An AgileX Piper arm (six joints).
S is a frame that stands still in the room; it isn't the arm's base.
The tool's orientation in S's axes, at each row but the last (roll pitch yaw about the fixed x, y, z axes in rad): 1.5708 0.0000 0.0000; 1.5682 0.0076 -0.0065; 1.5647 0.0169 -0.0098; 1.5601 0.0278 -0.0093; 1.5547 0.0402 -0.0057; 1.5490 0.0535 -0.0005; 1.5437 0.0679 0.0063; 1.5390 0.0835 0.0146; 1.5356 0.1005 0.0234; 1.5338 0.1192 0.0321; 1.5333 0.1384 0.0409; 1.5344 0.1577 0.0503
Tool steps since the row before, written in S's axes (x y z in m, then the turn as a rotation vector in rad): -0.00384 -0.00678 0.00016 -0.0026 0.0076 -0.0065; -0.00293 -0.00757 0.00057 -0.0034 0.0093 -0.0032; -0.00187 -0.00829 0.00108 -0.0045 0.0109 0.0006; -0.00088 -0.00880 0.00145 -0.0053 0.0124 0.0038; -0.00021 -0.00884 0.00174 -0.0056 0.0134 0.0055; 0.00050 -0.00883 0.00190 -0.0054 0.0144 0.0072; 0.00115 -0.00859 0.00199 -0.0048 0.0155 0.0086; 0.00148 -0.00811 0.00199 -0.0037 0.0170 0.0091; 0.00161 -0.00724 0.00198 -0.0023 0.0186 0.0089; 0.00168 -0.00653 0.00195 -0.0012 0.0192 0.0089; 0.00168 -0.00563 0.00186 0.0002 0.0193 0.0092; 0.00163 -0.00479 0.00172 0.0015 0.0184 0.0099
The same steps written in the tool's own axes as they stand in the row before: -0.00384 0.00016 0.00678 -0.0026 -0.0065 -0.0076; -0.00288 0.00053 0.00759 -0.0034 -0.0032 -0.0093; -0.00181 0.00100 0.00831 -0.0046 0.0006 -0.0109; -0.00084 0.00133 0.00882 -0.0055 0.0038 -0.0123; -0.00023 0.00159 0.00887 -0.0059 0.0055 -0.0133; 0.00040 0.00173 0.00887 -0.0058 0.0072 -0.0142; 0.00096 0.00183 0.00865 -0.0053 0.0087 -0.0153; 0.00119 0.00184 0.00819 -0.0042 0.0093 -0.0168; 0.00123 0.00186 0.00735 -0.0027 0.0093 -0.0183; 0.00123 0.00187 0.00665 -0.0016 0.0095 -0.0189; 0.00118 0.00183 0.00577 -0.0003 0.0100 -0.0189; 0.00110 0.00174 0.00493 0.0008 0.0108 -0.0179
